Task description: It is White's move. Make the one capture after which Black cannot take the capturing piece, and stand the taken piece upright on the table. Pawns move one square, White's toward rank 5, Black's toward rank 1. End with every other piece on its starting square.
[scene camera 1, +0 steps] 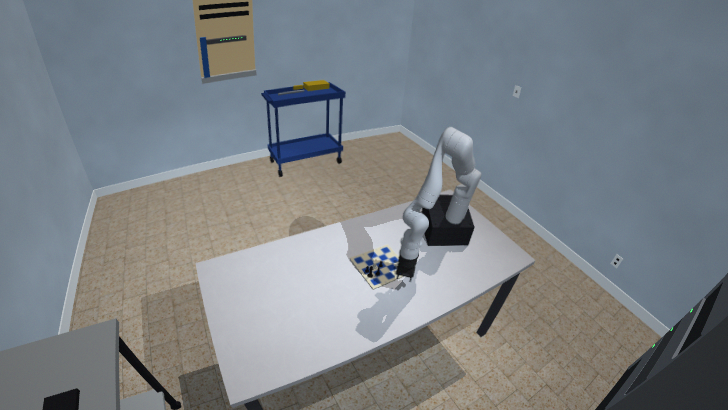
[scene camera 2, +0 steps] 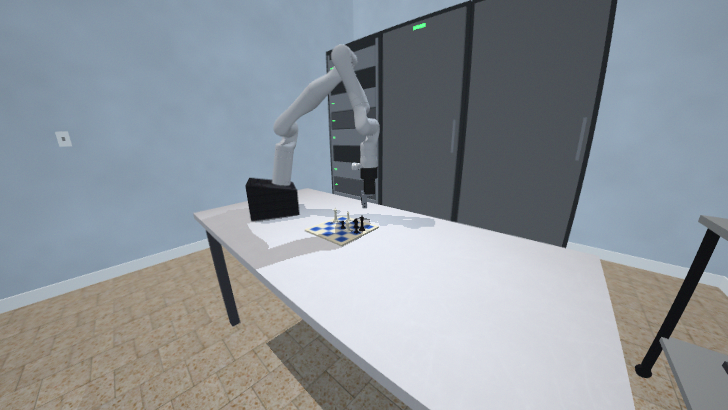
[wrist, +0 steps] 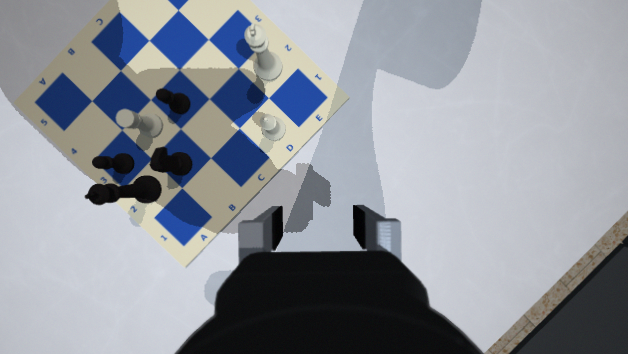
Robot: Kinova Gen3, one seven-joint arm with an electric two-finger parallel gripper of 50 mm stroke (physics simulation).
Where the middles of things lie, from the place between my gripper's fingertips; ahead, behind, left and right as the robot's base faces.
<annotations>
Right now the black knight (wrist: 179, 163) is 70 mm ahead of my hand, 110 mm to the right of it and 30 mm below it. The rest, counted from my hand: black king (wrist: 146, 189) (110 mm ahead, 120 mm to the right, 20 mm below); chessboard (scene camera 1: 389, 258) (30 mm ahead, 160 mm to the right, 60 mm below).
</annotations>
